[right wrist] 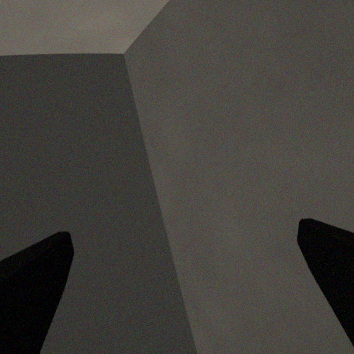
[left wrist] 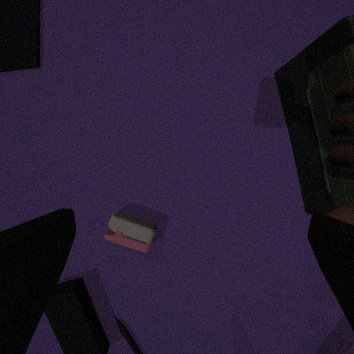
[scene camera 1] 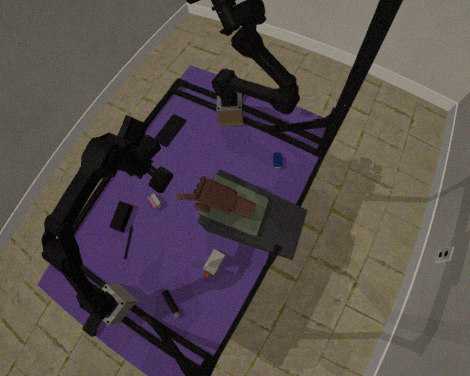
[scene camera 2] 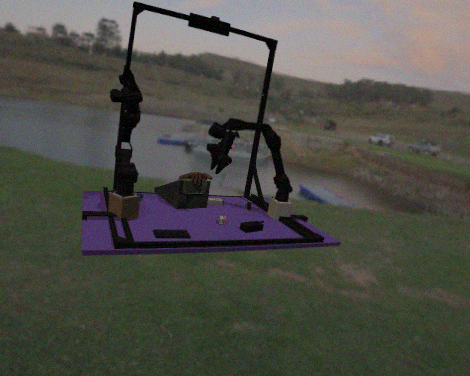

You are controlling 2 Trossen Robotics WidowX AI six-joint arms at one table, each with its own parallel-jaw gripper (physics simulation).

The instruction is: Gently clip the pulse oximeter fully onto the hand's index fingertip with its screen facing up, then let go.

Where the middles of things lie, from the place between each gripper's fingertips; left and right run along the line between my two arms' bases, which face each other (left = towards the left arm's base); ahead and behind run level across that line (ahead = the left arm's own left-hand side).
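Labels:
My left gripper is 310 mm beyond the grey platform [scene camera 1: 282, 224], 50 mm to the left of it, and it's 200 mm above it. As for my right gripper, that's 350 mm beyond the platform and 420 mm to the right of it, and it's 610 mm above it.

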